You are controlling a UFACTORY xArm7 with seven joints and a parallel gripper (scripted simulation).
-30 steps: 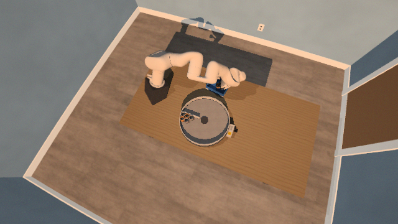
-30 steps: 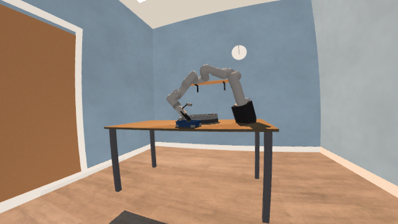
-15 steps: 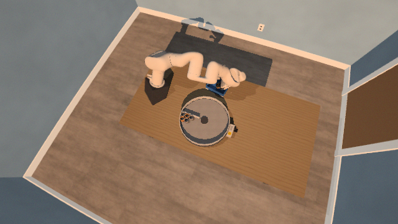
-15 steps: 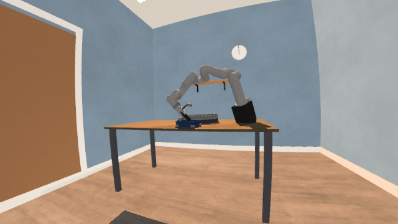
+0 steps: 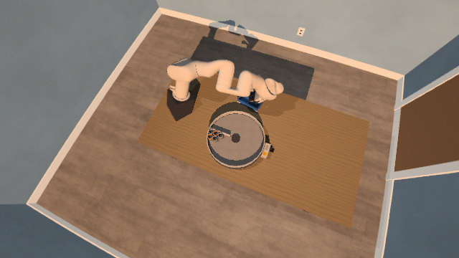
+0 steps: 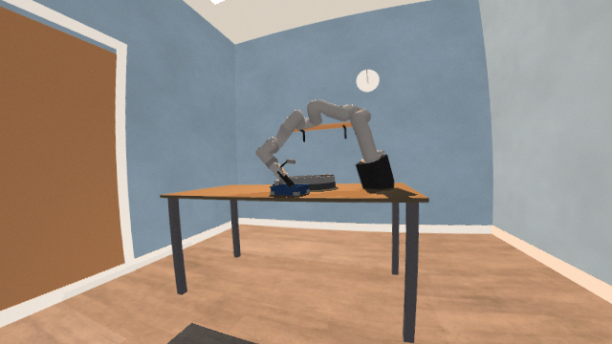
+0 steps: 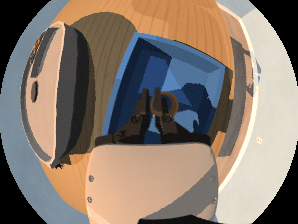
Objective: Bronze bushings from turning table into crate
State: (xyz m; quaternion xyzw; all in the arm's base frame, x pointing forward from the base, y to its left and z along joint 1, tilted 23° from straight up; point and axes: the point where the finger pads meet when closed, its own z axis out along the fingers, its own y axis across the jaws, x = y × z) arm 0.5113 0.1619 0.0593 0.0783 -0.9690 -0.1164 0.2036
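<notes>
The blue crate lies 4 cm below my hand and 2 cm to the left of it. Also, from my hand: round grey turning table 35 cm to the right, 3 cm behind, 1 cm below.
</notes>
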